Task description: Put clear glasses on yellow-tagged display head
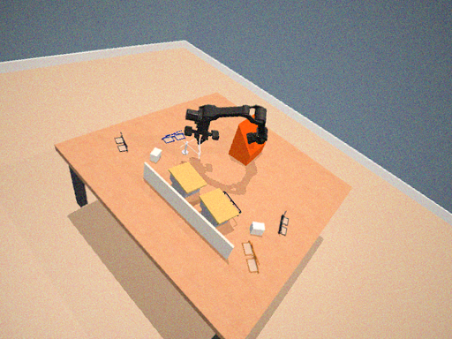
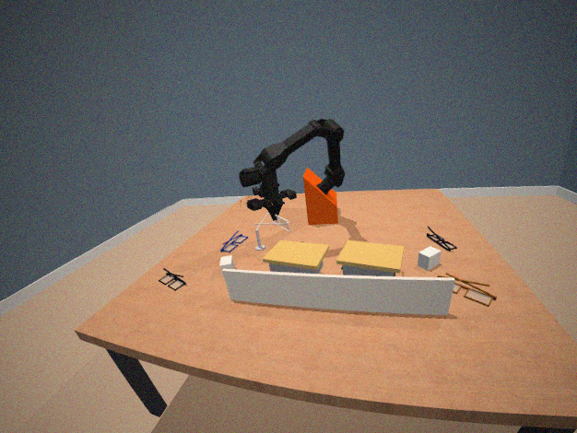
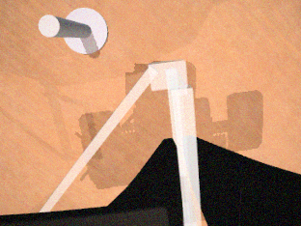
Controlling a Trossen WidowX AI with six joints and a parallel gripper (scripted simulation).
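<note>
Now: gripper tip 8 cm to the left of the white peg and 10 cm above it. Round my gripper tip: white wall: 31 cm ahead, 25 cm to the left, 7 cm below; then display head: 17 cm ahead, 14 cm to the left, 7 cm below.
</note>
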